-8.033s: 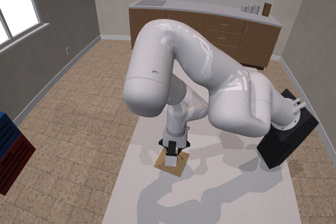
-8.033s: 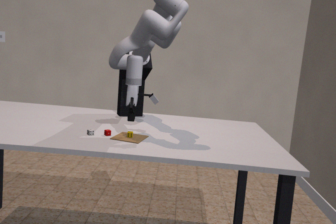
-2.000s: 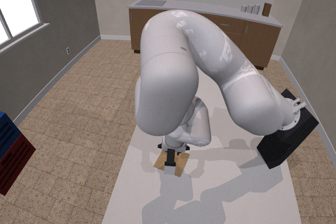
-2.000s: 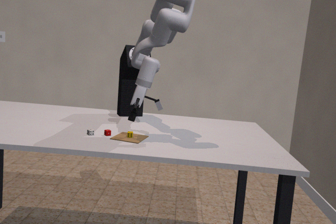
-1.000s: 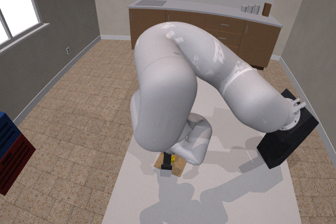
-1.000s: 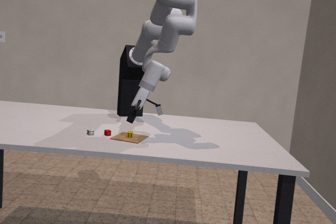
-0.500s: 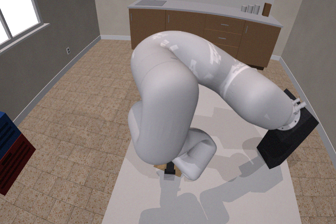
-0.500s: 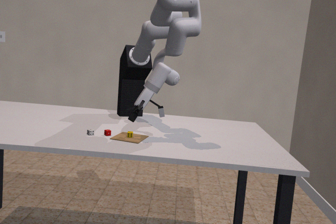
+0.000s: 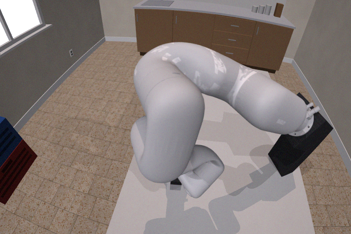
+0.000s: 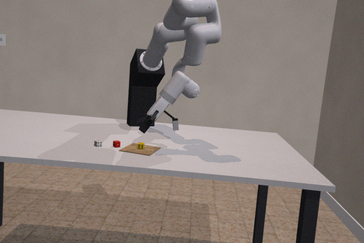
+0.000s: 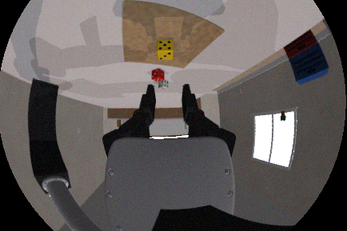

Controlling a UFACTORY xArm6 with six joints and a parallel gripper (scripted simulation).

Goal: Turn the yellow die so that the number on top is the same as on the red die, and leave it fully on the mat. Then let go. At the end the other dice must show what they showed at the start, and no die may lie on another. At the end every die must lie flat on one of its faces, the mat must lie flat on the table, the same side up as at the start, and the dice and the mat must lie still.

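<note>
Now: the yellow die 9 cm below my hand and 1 cm to the right of it. Round my hand: red die 12 cm to the right, 9 cm below, 1 cm behind; mat 10 cm below, 1 cm to the right; white die 20 cm to the right, 9 cm below, 1 cm ahead.
</note>
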